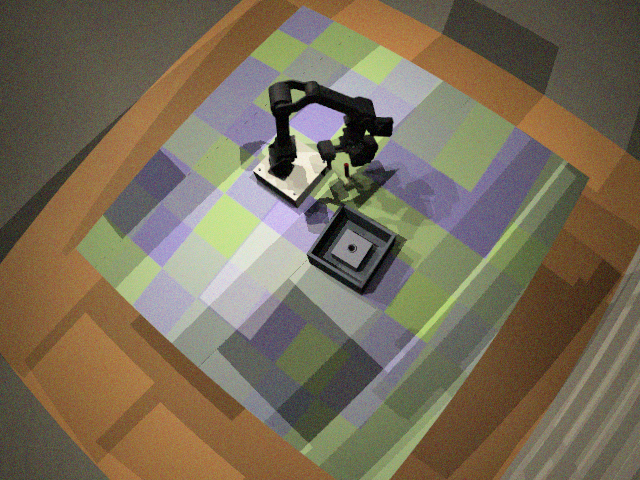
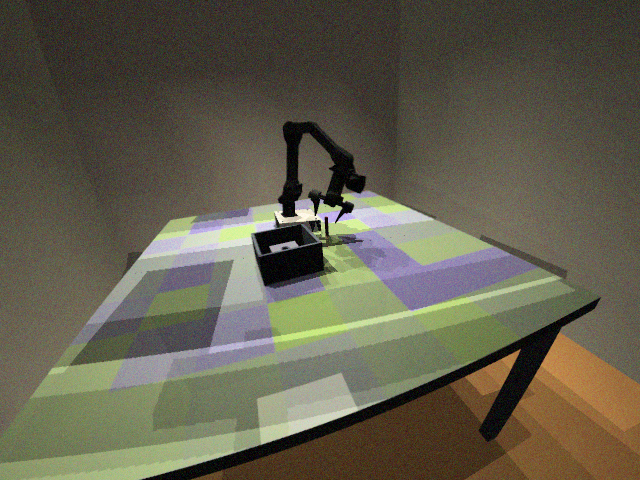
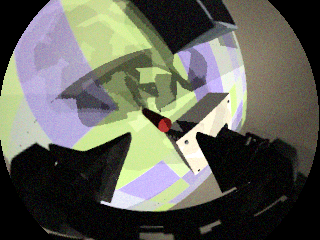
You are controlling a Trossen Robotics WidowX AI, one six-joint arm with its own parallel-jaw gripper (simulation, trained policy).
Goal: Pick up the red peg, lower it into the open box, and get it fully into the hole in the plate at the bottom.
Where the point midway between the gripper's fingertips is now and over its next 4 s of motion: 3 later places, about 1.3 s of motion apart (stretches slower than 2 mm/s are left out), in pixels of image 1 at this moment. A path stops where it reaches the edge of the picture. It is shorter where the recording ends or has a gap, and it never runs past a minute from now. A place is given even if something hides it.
The gripper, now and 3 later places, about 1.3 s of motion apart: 340, 162; 342, 179; 350, 224; 361, 255
